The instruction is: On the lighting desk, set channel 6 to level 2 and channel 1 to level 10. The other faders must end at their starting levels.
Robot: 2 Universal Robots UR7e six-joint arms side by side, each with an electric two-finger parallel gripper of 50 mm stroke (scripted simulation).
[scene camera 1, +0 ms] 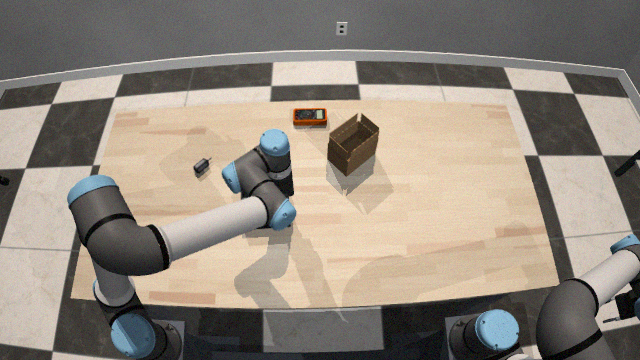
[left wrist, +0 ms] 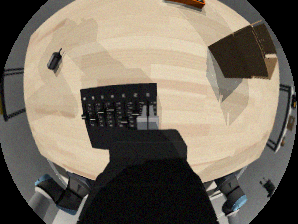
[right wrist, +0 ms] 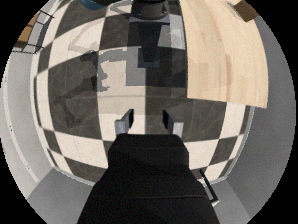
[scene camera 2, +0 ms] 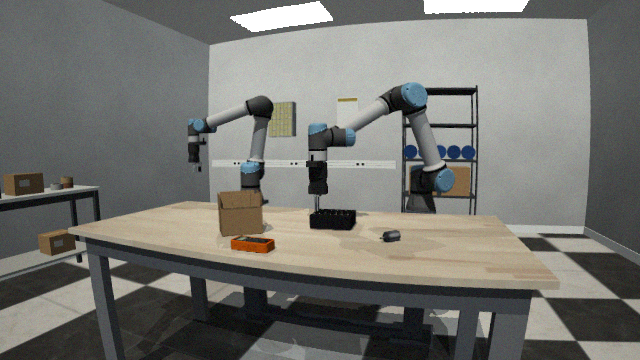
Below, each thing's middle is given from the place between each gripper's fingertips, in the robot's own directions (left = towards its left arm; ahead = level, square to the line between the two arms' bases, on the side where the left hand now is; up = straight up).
My left hand is 18 cm short of the cardboard box (scene camera 1: 354,154), 24 cm to the left of it and 2 cm above it.
My right hand is 750 mm to the right of the cardboard box, 690 mm short of it and 120 mm above it.
